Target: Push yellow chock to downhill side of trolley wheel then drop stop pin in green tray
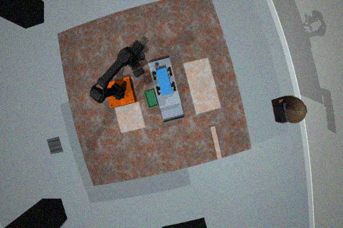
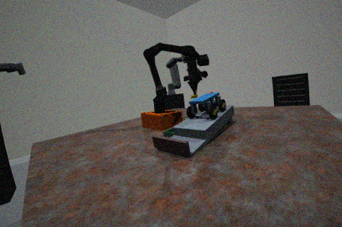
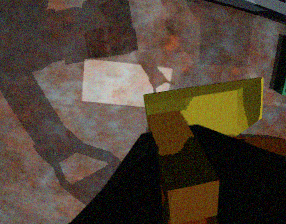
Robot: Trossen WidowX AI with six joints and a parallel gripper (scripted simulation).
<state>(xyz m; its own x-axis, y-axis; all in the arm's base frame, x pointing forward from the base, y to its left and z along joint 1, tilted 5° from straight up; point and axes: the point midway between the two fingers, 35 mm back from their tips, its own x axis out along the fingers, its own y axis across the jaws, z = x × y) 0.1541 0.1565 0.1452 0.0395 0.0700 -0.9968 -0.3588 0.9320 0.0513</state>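
Now: the yellow chock 2 cm to the right of my gripper tip, 1 cm below it and 1 cm ahead of it. From my gripper tip the other things lie so: grey ramp: 16 cm ahead, 14 cm to the right, 13 cm below; stop pin: 13 cm ahead, 4 cm below, 2 cm to the right; blue-topped trolley: 16 cm ahead, 13 cm to the right, 6 cm below.
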